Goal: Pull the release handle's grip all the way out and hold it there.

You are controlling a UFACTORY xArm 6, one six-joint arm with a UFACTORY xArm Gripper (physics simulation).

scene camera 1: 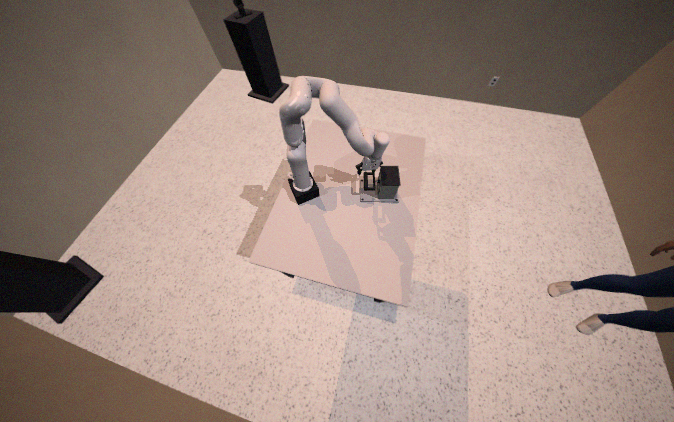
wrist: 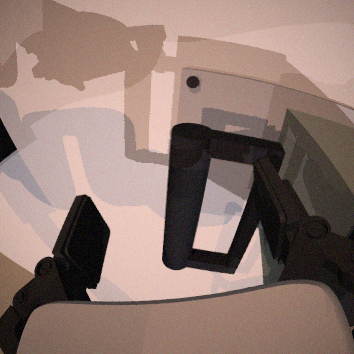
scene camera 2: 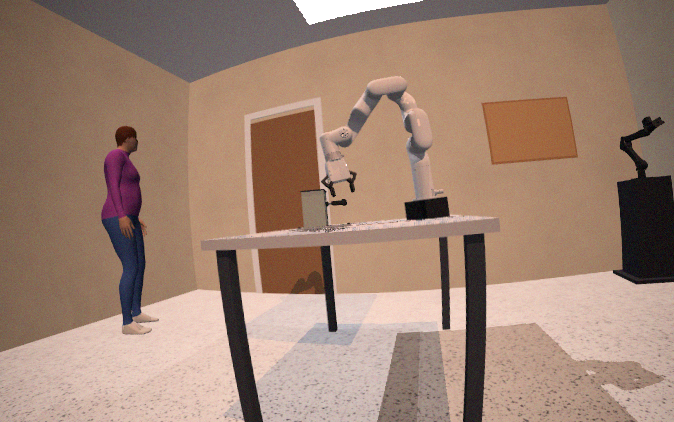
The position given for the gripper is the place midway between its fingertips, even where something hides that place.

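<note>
The gripper (scene camera 2: 343, 194), visible; same gripper, wrist view as well (wrist: 172, 198).
</note>
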